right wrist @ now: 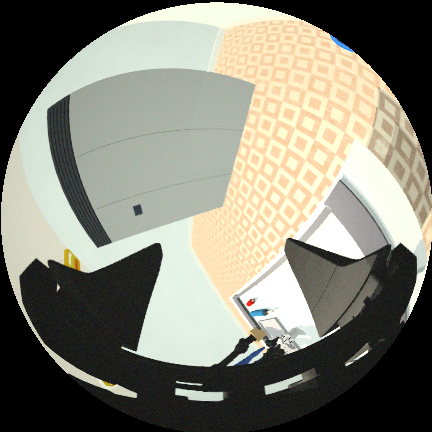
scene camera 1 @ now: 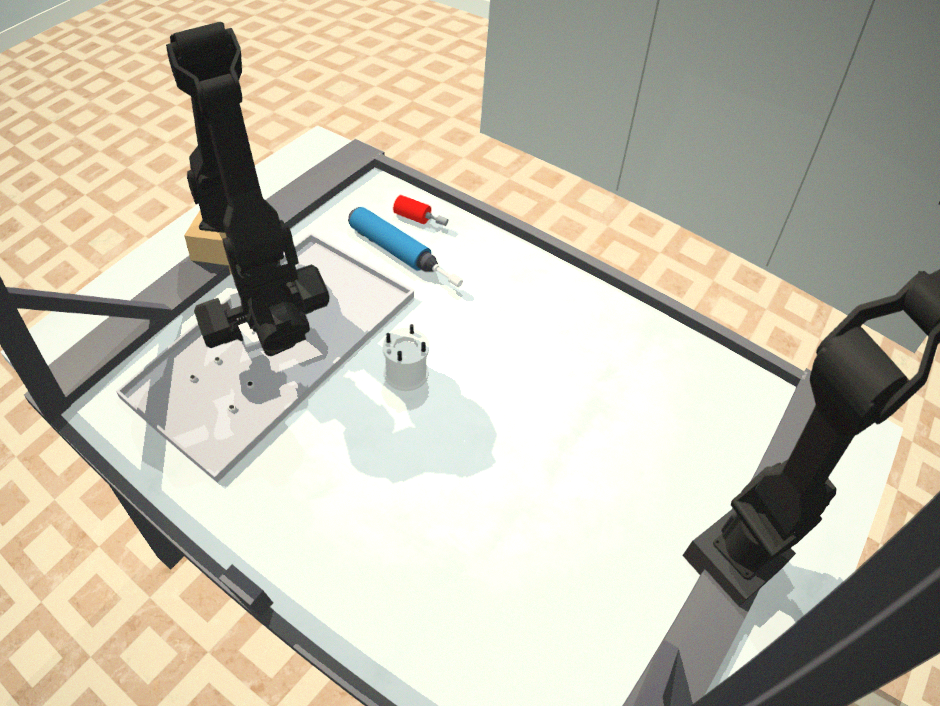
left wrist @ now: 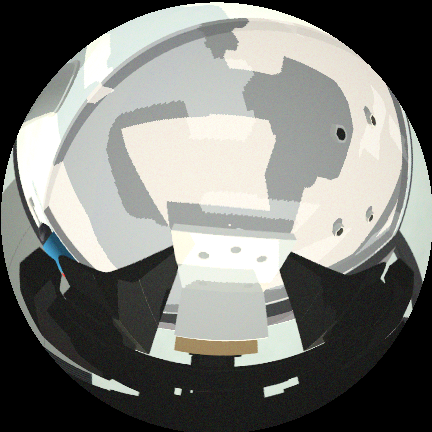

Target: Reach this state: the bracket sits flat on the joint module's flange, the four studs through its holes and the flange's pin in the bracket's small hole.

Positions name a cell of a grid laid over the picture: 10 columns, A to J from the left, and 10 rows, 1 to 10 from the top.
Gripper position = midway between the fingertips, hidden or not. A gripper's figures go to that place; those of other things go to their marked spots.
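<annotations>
My left gripper (scene camera 1: C5) is 1.14 m from the lens. The joint module (scene camera 1: E5) is 1.03 m from the lens, and the red driver (scene camera 1: E3) is 1.28 m from the lens. Then there's a blue driver (scene camera 1: E4), 1.19 m from the lens, and a shallow tray (scene camera 1: C6), which is 1.07 m from the lens. Spot to spot, the shallow tray and the blue driver are 0.42 m apart.
</annotations>
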